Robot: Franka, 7 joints.
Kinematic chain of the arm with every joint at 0, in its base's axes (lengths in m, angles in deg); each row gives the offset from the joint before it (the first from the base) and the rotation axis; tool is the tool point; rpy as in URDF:
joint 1: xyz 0 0 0.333 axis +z
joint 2: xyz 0 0 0 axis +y
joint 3: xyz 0 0 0.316 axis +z
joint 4: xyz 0.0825 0 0 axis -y
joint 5: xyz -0.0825 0 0.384 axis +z
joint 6: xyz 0 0 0 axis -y
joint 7: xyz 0.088 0 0 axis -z
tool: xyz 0 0 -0.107 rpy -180 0 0
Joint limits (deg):
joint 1: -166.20..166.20
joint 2: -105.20..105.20
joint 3: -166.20..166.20
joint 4: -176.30..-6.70
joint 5: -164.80..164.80
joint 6: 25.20..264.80
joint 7: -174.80..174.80
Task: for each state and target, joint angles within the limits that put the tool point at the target. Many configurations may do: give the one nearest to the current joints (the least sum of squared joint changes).
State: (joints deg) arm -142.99 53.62 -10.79 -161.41 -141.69 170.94 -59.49
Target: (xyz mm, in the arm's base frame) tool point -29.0 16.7 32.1
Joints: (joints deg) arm -143.44 55.43 -15.96 -163.41 -142.99 169.79 -59.49
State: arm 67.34 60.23 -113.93 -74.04 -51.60 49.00 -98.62
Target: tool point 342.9 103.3 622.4
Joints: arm 84.91 73.45 -113.89 -105.65 -40.56 29.89 -98.62
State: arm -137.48 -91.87 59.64 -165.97 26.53 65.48 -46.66
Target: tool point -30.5 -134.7 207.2
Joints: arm -150.79 -74.46 92.18 -176.30 46.73 74.09 -46.66
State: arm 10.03 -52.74 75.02 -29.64 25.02 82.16 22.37
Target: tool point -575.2 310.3 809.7
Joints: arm 0.46 -53.10 75.80 -28.38 26.24 98.59 22.37
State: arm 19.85 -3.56 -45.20 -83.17 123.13 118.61 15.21
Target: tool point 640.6 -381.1 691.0
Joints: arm -5.96 36.34 -46.99 -56.56 127.73 124.51 15.21
